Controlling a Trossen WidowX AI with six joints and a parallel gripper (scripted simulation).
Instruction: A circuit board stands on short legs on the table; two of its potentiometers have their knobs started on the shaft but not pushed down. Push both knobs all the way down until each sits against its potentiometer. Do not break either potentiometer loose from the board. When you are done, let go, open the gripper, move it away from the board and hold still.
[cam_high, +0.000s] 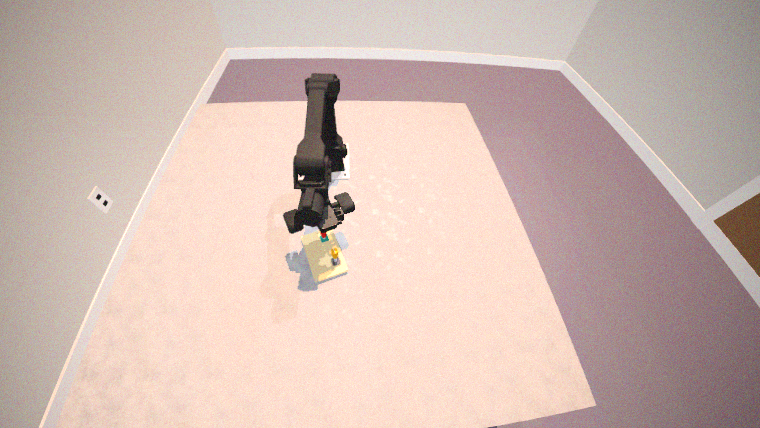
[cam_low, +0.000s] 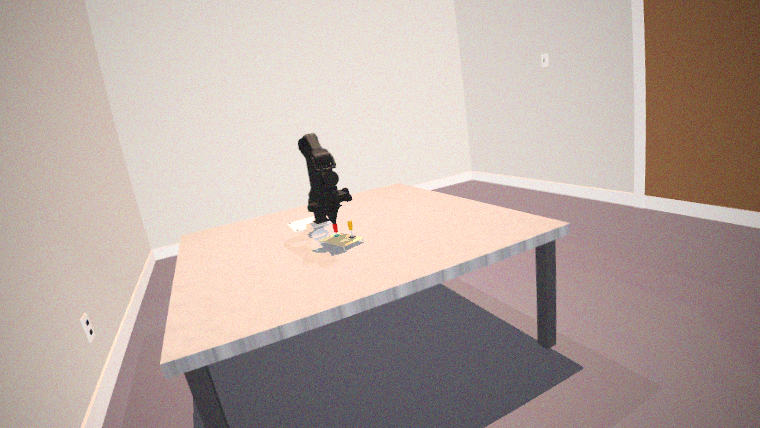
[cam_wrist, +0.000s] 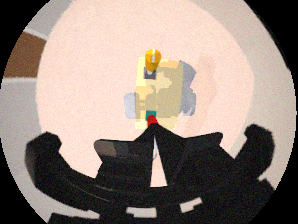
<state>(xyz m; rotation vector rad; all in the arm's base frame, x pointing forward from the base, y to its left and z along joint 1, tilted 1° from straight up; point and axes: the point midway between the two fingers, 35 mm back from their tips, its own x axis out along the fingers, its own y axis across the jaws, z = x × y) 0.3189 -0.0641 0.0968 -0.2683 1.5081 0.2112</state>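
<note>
My gripper tip is 1 cm above the red knob. Round my gripper tip: orange knob 8 cm ahead, 3 cm to the left.
</note>
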